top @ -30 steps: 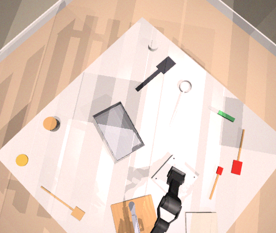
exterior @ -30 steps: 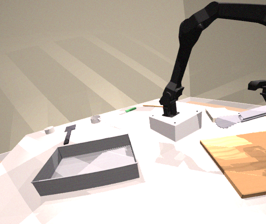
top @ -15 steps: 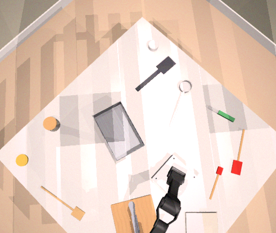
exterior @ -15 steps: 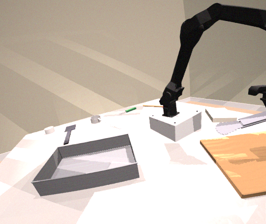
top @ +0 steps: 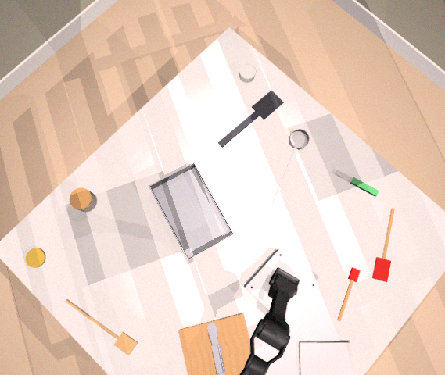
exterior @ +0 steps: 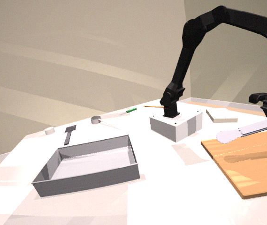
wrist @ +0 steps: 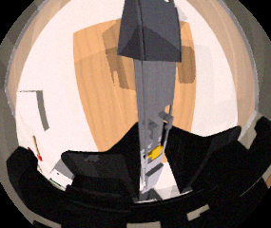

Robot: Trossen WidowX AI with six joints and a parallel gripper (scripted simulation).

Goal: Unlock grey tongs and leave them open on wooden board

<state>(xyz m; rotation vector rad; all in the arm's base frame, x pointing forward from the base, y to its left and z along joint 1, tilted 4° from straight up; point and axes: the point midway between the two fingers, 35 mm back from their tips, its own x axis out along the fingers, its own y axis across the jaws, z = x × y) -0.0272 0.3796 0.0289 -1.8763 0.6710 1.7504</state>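
Now: the wooden board 80 mm below my gripper tip. From my gripper tip the other things lie so: pale block: 270 mm behind, 250 mm to the right, 70 mm below; green-handled tool: 10 mm behind, 870 mm to the right, 80 mm below; grey roasting tin: 430 mm ahead, 400 mm to the right, 60 mm below.
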